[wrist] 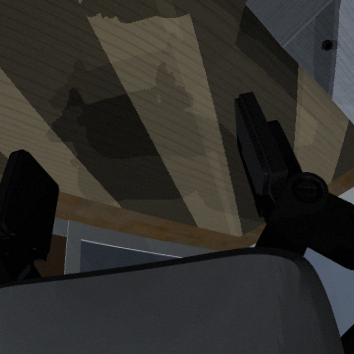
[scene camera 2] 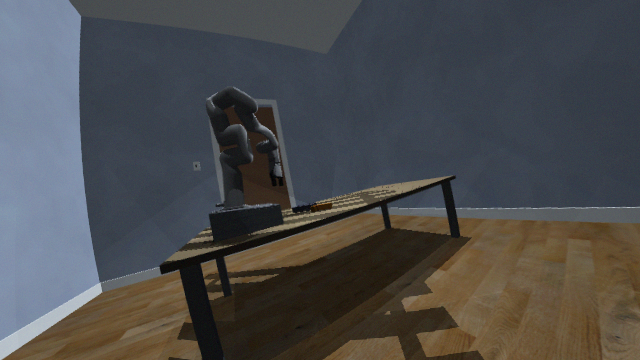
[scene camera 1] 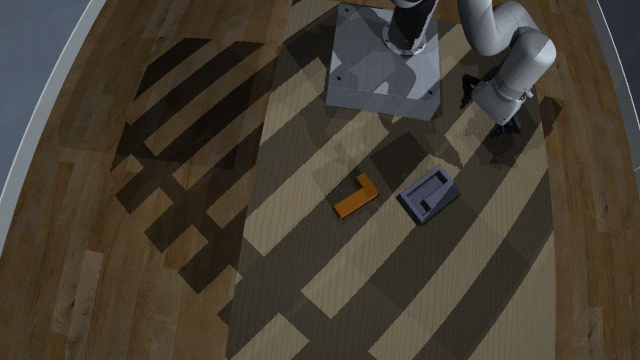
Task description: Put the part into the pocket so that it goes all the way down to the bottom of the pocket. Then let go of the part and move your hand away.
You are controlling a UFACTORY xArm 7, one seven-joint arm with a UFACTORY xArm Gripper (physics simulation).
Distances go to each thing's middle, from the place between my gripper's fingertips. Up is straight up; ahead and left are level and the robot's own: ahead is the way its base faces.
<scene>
My gripper is now 25 cm to the left of the orange L-shaped part (scene camera 1: pixel 367 191), 18 cm above it and 16 cm short of it.
</scene>
